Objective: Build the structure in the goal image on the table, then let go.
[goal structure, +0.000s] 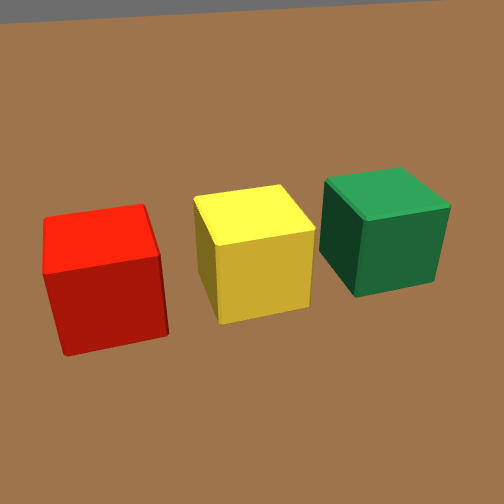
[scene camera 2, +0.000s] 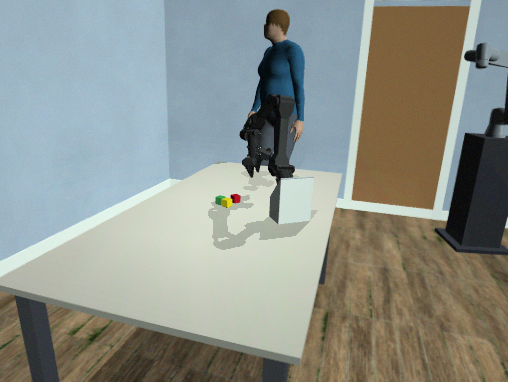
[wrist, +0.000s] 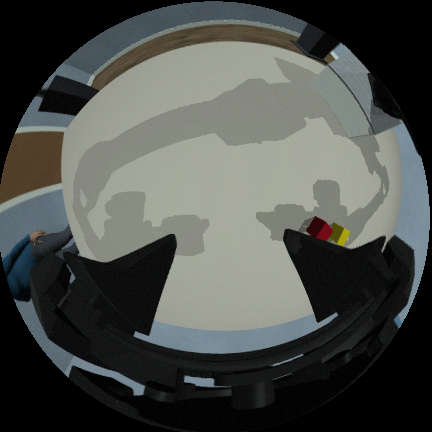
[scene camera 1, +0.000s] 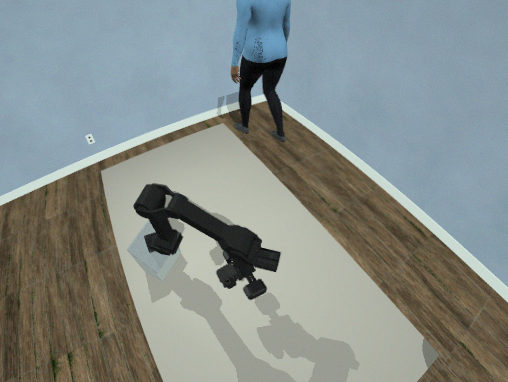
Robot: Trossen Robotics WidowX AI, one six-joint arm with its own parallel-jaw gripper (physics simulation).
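Seen in the pictures: gripper, fingertip midpoint: (scene camera 2: 254, 174) (wrist: 231, 237) (scene camera 1: 244, 282); arm's base, link origin: (scene camera 2: 287, 186) (scene camera 1: 154, 242).
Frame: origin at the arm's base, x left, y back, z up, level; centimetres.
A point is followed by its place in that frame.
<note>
A green cube (scene camera 2: 220, 200) @[x -11.7, y -28.9, z -11.5 cm], a yellow cube (scene camera 2: 227, 202) @[x -8.9, y -25.3, z -11.3 cm] (wrist: 340, 233) @[x -12.1, y -24.6, z -10.5 cm] and a red cube (scene camera 2: 235, 198) @[x -15.2, y -22.7, z -11.3 cm] (wrist: 319, 228) @[x -18.3, y -21.7, z -10.7 cm] lie close together on the table (scene camera 1: 190, 150) @[x 51.1, y -47.0, z -13.6 cm] (scene camera 2: 150, 260) @[x 41.9, y -41.1, z -13.7 cm] (wrist: 225, 175) @[x -31.2, y -10.8, z -13.7 cm]. Whether they touch is too small to tell. None is seen stacked. The green cube does not show in the wrist view, and no cube shows in scene camera 1. My gripper (scene camera 2: 254, 173) @[x -32.1, y -15.5, z -4.3 cm] (wrist: 231, 237) @[x -32.1, y -15.5, z -4.3 cm] is open and empty, above the table and pointing down. In the wrist view the red and yellow cubes lie beyond the right fingertip, outside the gap between the fingers.
A pale box-like block (scene camera 1: 155, 257) @[x -4.1, y 2.9, z -2.7 cm] (scene camera 2: 296, 200) @[x 3.7, y 3.5, z -4.4 cm] (wrist: 342, 100) stands at the arm's base. A person in light blue (scene camera 1: 262, 35) and a person in dark blue (scene camera 2: 282, 65) stand beyond the table. A dark pedestal (scene camera 2: 477, 190) with another arm stands at the right in scene camera 2.
</note>
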